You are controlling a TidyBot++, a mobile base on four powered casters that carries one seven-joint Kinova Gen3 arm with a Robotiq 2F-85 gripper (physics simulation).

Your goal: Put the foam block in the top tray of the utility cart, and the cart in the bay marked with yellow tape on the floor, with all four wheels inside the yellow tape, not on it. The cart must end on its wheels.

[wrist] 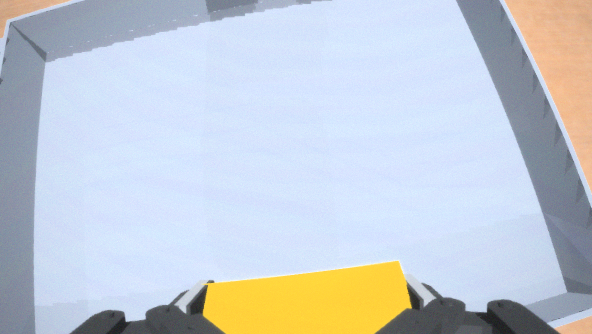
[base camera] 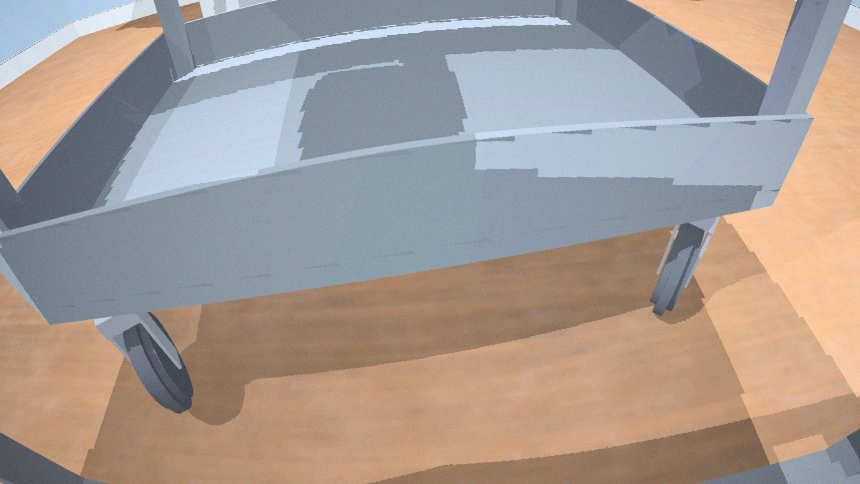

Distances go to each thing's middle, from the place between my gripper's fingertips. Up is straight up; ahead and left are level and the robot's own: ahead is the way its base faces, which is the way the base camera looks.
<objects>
Right now the yellow foam block (wrist: pixel 378 291) is 30 mm behind my hand and 10 mm above it.
</objects>
